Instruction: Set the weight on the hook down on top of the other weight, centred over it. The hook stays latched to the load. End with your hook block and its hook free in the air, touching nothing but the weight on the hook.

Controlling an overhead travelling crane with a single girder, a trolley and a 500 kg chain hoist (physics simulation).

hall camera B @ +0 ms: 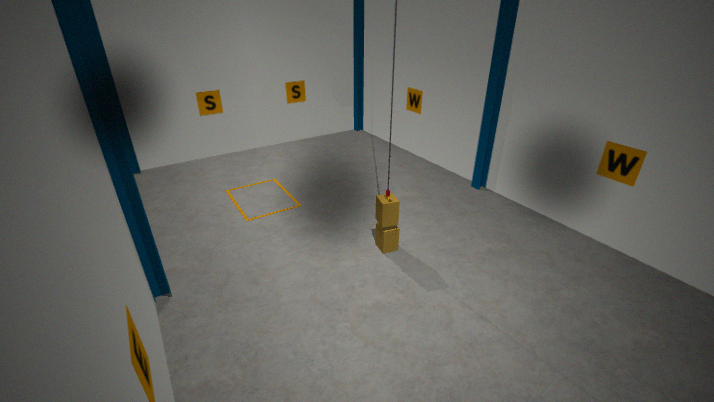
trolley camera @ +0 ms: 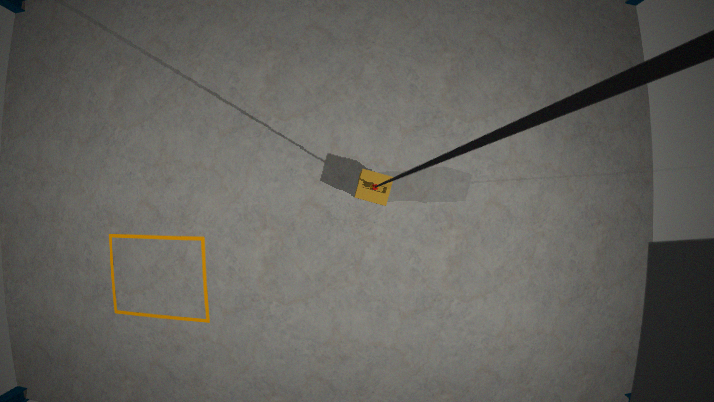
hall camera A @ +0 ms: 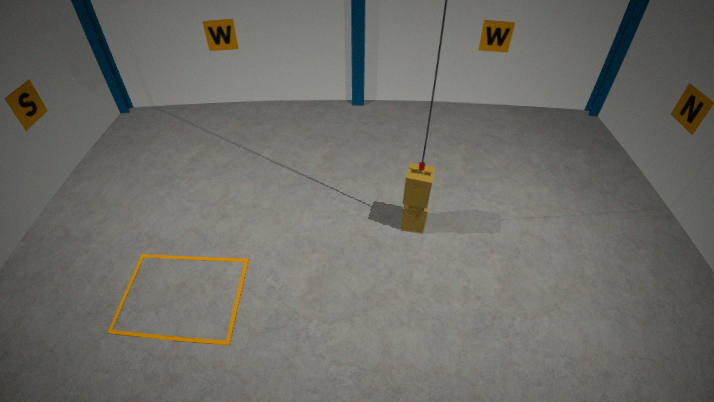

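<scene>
My hook block [hall camera A: 422, 166] [hall camera B: 387, 193] [trolley camera: 374, 187] is small and red and hangs on the chain, right at the top of the upper yellow weight [hall camera A: 417, 194] [hall camera B: 387, 212] [trolley camera: 372, 198]. The hook is latched to this weight, which hangs upright. The lower yellow weight [hall camera A: 414, 222] [hall camera B: 387, 242] stands on the floor directly below it. In both hall views the two weights line up closely, with a narrow dark band between them. Whether they touch cannot be told. In the trolley view the lower weight is hidden under the upper one.
An orange rectangle outline [hall camera A: 195, 258] [hall camera B: 250, 185] [trolley camera: 157, 237] is marked on the floor, well apart from the weights. Blue columns [hall camera A: 358, 55] [hall camera B: 495, 95] stand along the walls. Dark blurred spots cover parts of the hall camera B view, one of them left of the weights.
</scene>
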